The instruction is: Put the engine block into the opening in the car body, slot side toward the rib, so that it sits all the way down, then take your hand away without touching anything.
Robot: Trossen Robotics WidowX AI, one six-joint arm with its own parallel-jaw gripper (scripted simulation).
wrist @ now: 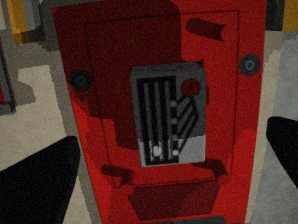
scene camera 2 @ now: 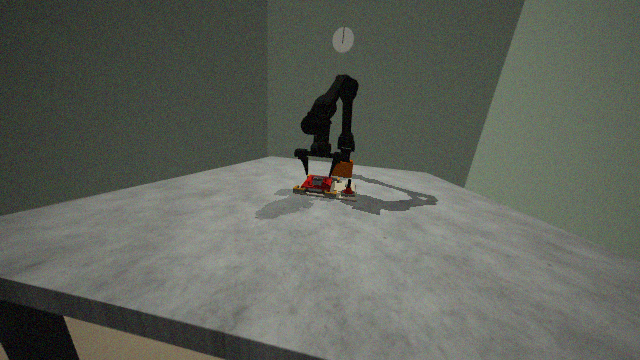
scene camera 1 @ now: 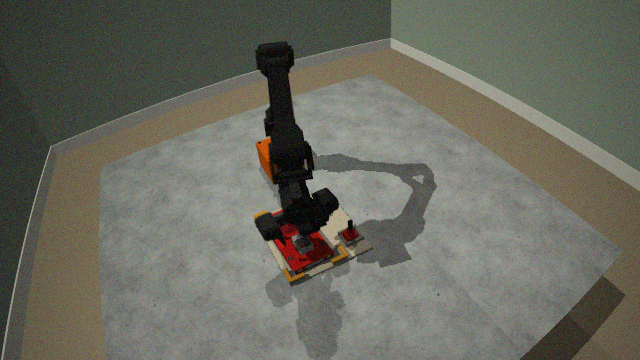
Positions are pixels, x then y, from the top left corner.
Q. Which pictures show my gripper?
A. The wrist view, scene camera 2 and scene camera 1: all of them.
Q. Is my gripper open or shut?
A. Open.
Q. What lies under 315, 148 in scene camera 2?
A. My gripper.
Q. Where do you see a car body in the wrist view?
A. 99, 51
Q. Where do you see a car body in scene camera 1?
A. At 322, 251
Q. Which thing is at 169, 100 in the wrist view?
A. An engine block.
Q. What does my gripper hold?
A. Nothing.
